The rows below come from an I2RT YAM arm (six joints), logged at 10 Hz.
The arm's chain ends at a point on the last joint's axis. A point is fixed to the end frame.
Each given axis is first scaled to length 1.
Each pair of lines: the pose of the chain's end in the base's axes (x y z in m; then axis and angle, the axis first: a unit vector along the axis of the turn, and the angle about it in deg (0 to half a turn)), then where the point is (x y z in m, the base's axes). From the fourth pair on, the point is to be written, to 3 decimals.
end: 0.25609 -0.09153 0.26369 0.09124 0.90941 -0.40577 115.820
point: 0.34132 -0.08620 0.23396
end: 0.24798 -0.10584 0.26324 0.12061 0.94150 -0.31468 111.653
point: 0.33413 -0.08993 0.24085
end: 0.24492 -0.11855 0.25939 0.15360 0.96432 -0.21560 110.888
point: 0.33035 -0.09441 0.24222
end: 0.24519 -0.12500 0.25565 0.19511 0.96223 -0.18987 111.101
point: 0.332 -0.102 0.242
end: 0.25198 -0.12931 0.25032 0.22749 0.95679 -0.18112 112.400
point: 0.339 -0.110 0.237
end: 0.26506 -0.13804 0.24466 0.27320 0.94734 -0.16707 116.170
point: 0.353 -0.123 0.229
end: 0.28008 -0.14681 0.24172 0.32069 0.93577 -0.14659 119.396
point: 0.368 -0.136 0.225
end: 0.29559 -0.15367 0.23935 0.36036 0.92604 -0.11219 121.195
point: 0.384 -0.144 0.224
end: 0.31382 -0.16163 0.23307 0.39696 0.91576 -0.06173 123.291
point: 0.403 -0.152 0.220
